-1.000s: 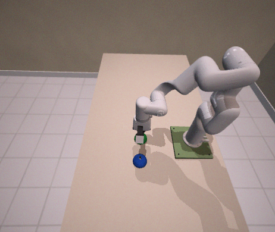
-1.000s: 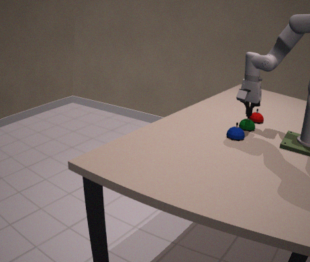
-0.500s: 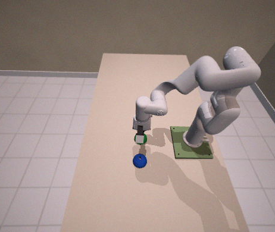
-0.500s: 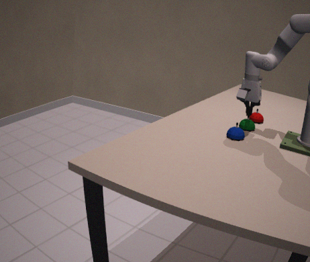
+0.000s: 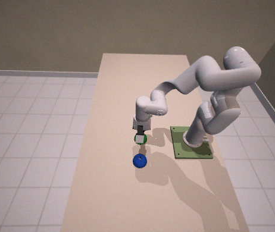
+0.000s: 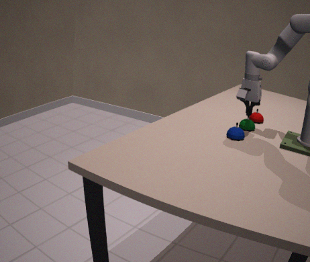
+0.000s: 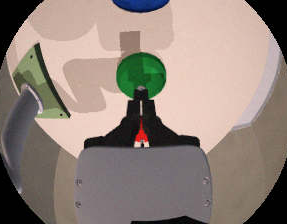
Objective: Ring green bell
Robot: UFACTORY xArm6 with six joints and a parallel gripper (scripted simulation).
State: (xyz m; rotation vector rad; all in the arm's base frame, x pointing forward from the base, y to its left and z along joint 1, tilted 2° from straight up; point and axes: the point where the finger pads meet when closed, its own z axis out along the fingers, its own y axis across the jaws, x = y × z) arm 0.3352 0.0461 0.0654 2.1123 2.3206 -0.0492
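Right now the green bell is 5 cm below my hand. The rest, counted from my hand: red bell (1 cm ahead, 15 cm to the right, 5 cm below); then blue bell (1 cm behind, 15 cm to the left, 5 cm below).
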